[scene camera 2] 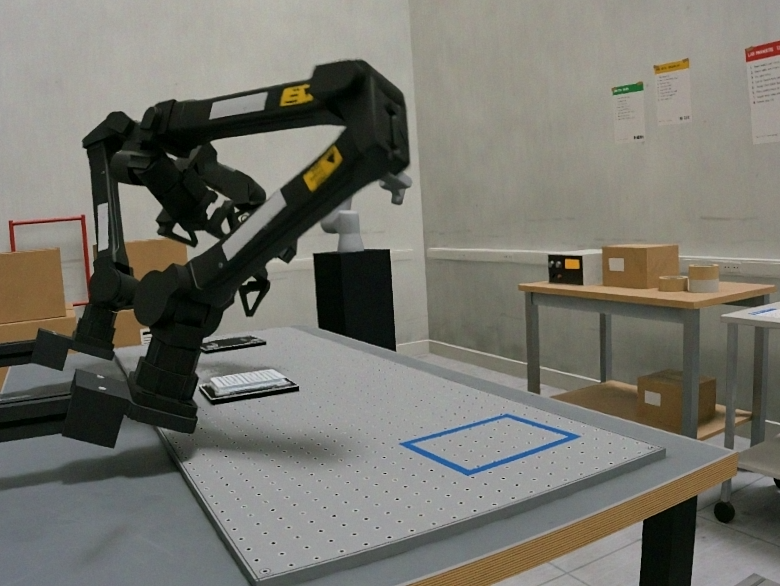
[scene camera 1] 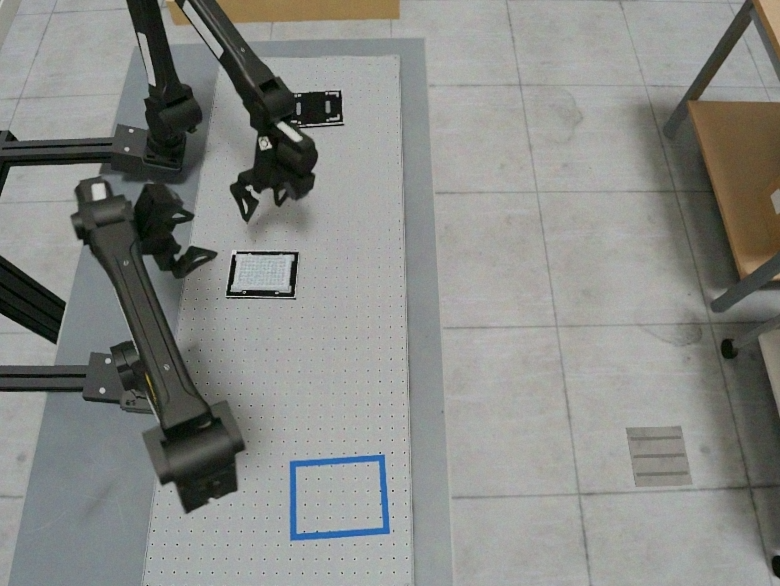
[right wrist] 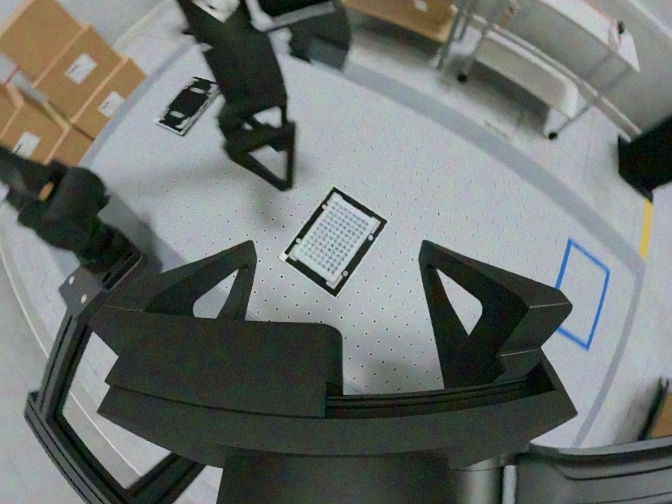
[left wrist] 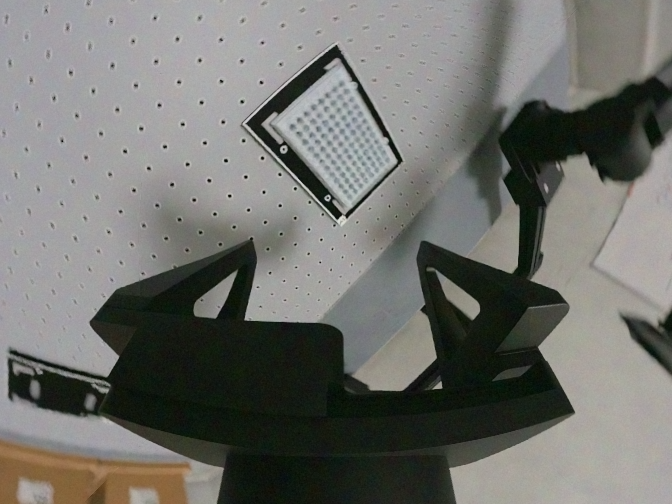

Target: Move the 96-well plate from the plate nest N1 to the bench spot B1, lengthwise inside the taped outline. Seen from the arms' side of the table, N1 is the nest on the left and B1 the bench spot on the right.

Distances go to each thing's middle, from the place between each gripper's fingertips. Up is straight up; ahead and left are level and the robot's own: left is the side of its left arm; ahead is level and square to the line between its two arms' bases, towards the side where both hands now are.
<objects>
My right hand is 60 mm short of the clear 96-well plate (scene camera 1: pixel 247 277), 50 mm to the right of it and 260 mm above it. Also, from my right hand: black nest N1 (scene camera 1: pixel 313 104): 200 mm ahead, 530 mm to the left, 270 mm below.
The clear 96-well plate lies 14 cm below my left hand (scene camera 1: pixel 261 212), 8 cm to the right of it and 3 cm behind it. From my left hand the other things lie so: black nest N1 (40 cm to the left, 15 cm below, 11 cm ahead).
</objects>
